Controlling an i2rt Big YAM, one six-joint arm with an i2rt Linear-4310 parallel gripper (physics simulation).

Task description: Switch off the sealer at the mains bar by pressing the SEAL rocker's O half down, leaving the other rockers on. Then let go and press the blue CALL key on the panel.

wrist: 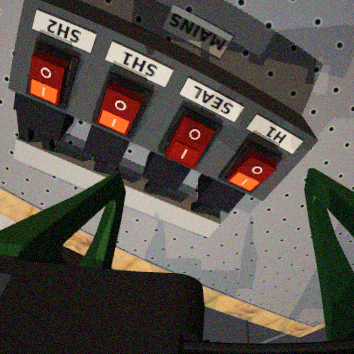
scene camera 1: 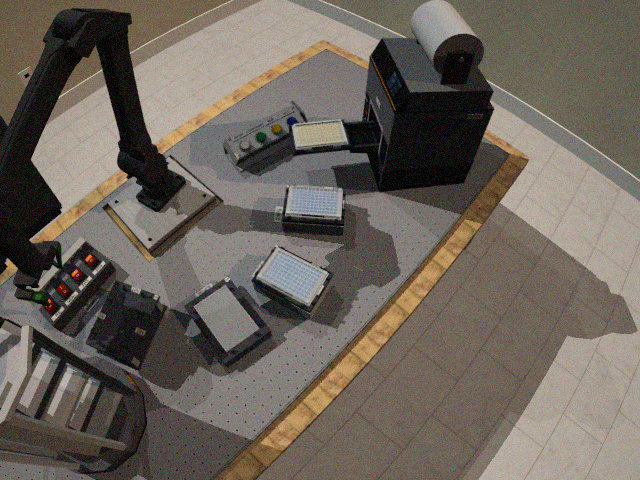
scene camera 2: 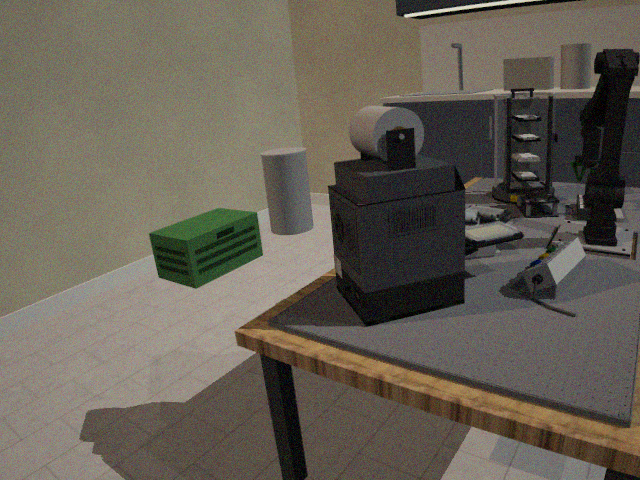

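Seen in the pictures: gripper, fingertip midpoint: (wrist: 211, 179) (scene camera 1: 54, 286); arm's base at its link origin: (scene camera 1: 161, 190) (scene camera 2: 599, 238).
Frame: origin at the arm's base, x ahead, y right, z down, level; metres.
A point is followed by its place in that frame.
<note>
The mains bar (scene camera 1: 104, 264) {x 0.035, y 0.252, z -0.022 m} (wrist: 87, 85) {x 0.001, y 0.291, z -0.022 m} carries a row of red rockers. The SEAL rocker (scene camera 1: 62, 288) {x -0.009, y 0.364, z -0.033 m} (wrist: 190, 141) {x -0.005, y 0.366, z -0.031 m} is dark, its O half tipped down. The SH2 rocker (wrist: 48, 77) {x 0.002, y 0.268, z -0.033 m}, SH1 rocker (wrist: 120, 108) {x 0.000, y 0.317, z -0.033 m} and H1 rocker (wrist: 251, 170) {x -0.007, y 0.413, z -0.033 m} show lit orange I halves. My gripper (scene camera 1: 48, 276) {x 0.005, y 0.374, z -0.078 m} (wrist: 211, 179) {x 0.005, y 0.374, z -0.078 m} is open and empty, its green fingers spread wide over the bar's near side, apart from the rockers in the wrist view. The blue CALL key (scene camera 1: 292, 120) {x 0.192, y -0.347, z -0.052 m} (scene camera 2: 535, 262) {x 0.191, y -0.358, z -0.053 m} sits at one end of the grey panel (scene camera 1: 268, 147) {x 0.161, y -0.270, z 0.004 m} (scene camera 2: 568, 262) {x 0.111, y -0.303, z -0.037 m}, beyond the arm's base; its label is unreadable.
A black machine (scene camera 1: 429, 134) {x 0.560, y -0.359, z -0.183 m} (scene camera 2: 408, 237) {x 0.454, y -0.554, z -0.171 m} with a white roll stands past the panel, its tray holding a yellowish plate (scene camera 1: 319, 134) {x 0.313, y -0.284, z -0.111 m}. Two blue-white plates (scene camera 1: 314, 201) {x 0.386, y -0.141, z -0.051 m} (scene camera 1: 293, 274) {x 0.445, y 0.043, z -0.051 m}, a grey-topped block (scene camera 1: 226, 317) {x 0.370, y 0.190, z -0.020 m} and a black device (scene camera 1: 126, 322) {x 0.198, y 0.329, z -0.042 m} stand on the table. A shelf rack (scene camera 2: 508, 144) {x 0.297, y 0.437, z -0.217 m} stands beyond.
</note>
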